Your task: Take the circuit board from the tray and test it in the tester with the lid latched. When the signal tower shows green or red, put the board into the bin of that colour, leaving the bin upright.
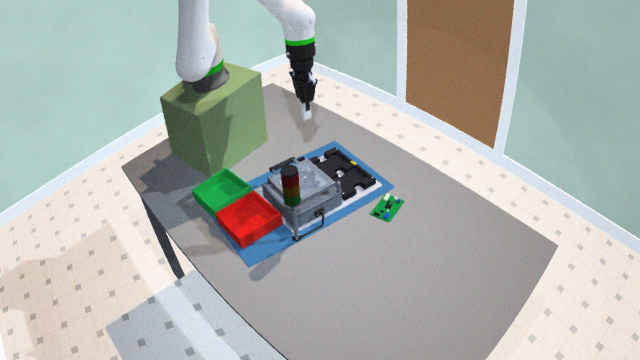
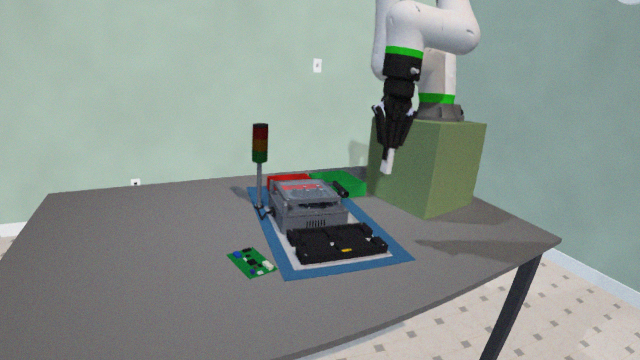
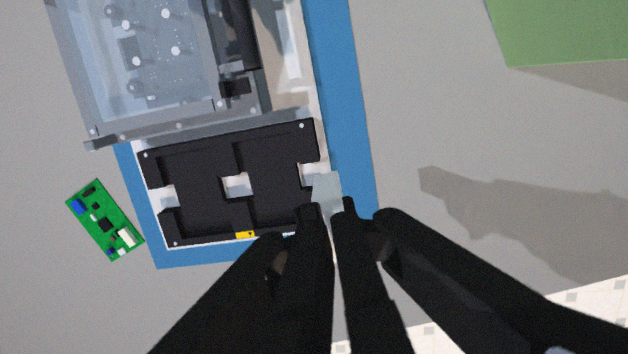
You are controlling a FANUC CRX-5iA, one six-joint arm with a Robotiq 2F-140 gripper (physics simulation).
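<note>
The green circuit board lies flat on the table, off the blue mat and beside the black tray. No board shows in the tray's pockets. The grey tester has its clear lid down or nearly down; I cannot tell whether it is latched. The signal tower shows dark red, amber and green segments, none clearly lit. My gripper is shut and empty, high above the table.
The green bin and the red bin stand upright side by side beyond the tester. The blue mat lies under the fixtures. The green pedestal carries the arm.
</note>
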